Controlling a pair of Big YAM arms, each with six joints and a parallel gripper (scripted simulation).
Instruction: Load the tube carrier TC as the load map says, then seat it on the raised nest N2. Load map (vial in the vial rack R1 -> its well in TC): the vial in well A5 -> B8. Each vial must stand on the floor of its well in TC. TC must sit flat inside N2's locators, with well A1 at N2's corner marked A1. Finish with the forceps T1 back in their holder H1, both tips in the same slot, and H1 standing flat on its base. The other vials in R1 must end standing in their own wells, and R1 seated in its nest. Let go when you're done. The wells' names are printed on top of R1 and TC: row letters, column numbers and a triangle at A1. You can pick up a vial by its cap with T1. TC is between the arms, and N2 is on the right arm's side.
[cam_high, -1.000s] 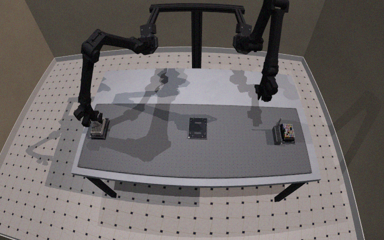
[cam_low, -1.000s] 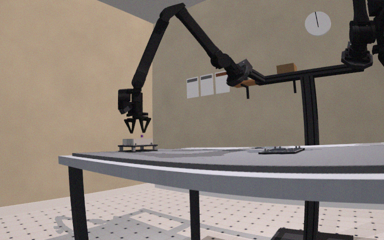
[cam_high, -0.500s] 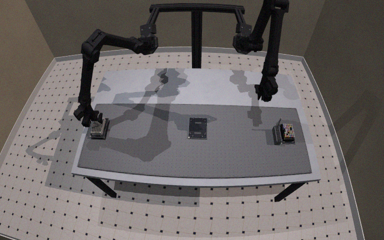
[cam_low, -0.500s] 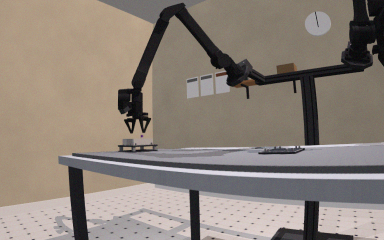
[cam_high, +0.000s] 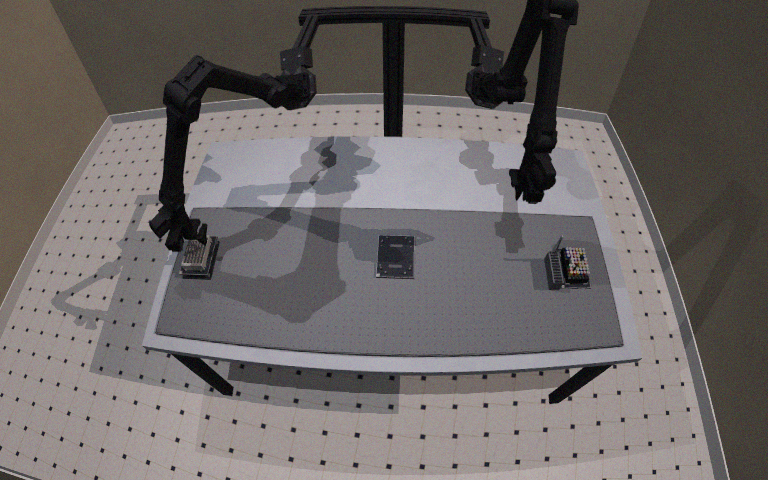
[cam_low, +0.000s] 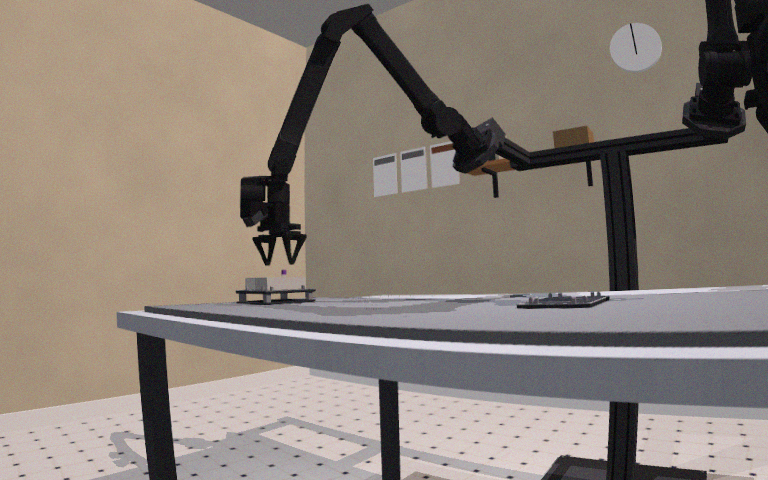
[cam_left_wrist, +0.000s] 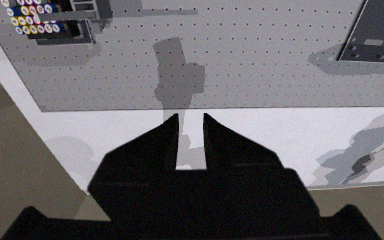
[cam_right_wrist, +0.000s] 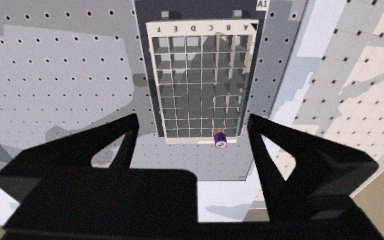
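My right hand is 5 cm above the tube carrier TC, 1 cm to the left of it and 1 cm short of it. Also, from my right hand: holder h1: 123 cm to the left, 9 cm below, 8 cm ahead; then raised nest n2: 7 cm below, 1 cm to the right, 1 cm ahead.
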